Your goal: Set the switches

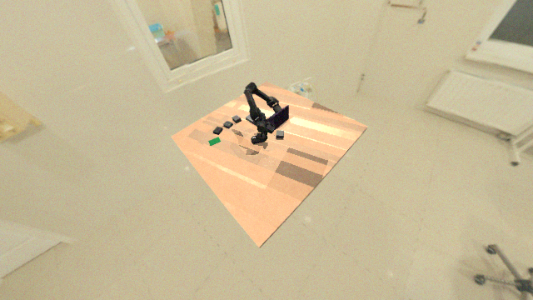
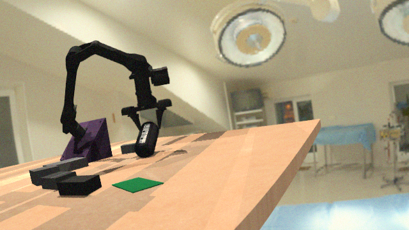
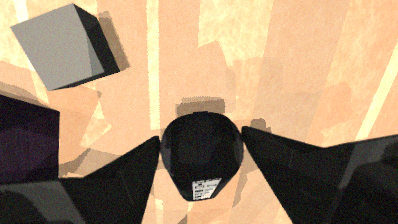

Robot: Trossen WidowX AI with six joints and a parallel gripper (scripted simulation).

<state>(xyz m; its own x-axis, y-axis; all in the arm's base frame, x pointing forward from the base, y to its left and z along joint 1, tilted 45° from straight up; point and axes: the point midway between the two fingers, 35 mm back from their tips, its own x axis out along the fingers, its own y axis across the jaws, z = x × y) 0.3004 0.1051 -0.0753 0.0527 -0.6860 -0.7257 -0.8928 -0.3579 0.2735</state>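
Right now the grey block is 150 mm behind my gripper tip, 20 mm to the left of it and 60 mm below it. From my gripper tip the other things lie so: flat green card 280 mm ahead, 380 mm to the right, 80 mm below.
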